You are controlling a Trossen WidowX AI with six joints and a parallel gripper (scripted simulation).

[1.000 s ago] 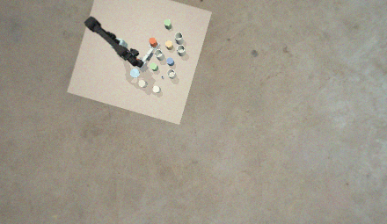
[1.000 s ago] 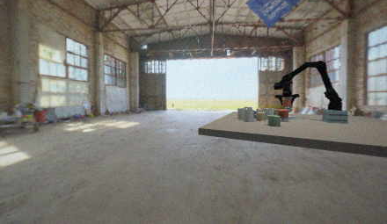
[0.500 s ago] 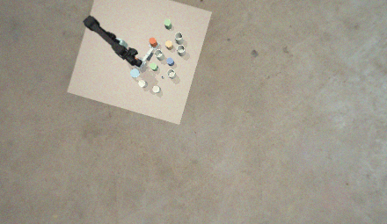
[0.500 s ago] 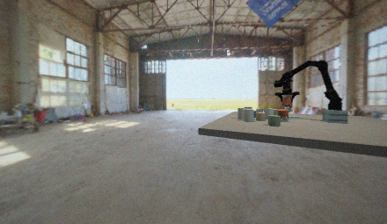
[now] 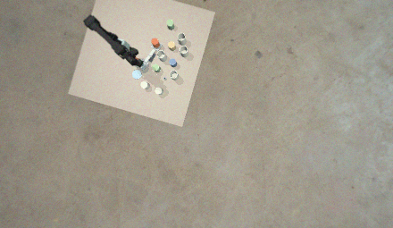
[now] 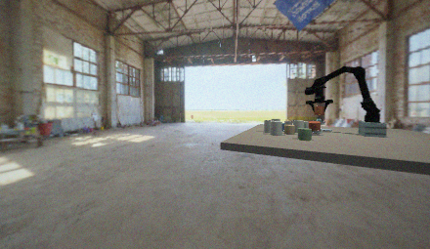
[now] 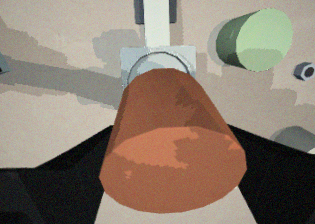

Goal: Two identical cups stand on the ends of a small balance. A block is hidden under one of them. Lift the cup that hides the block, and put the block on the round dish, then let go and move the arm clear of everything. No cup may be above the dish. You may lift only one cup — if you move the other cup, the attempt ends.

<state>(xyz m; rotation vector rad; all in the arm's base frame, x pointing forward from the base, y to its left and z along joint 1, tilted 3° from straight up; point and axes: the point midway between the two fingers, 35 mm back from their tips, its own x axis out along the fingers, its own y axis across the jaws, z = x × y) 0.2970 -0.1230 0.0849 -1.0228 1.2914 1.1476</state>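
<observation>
My gripper tip is now 7 cm above the pale teal block and 1 cm to the right of it. The rest, counted from my gripper tip: orange cup: 2 cm to the right, 1 cm above; balance: 13 cm to the left, 12 cm below, 2 cm ahead; round light-blue dish: 16 cm below, 10 cm to the right, 5 cm behind.
</observation>
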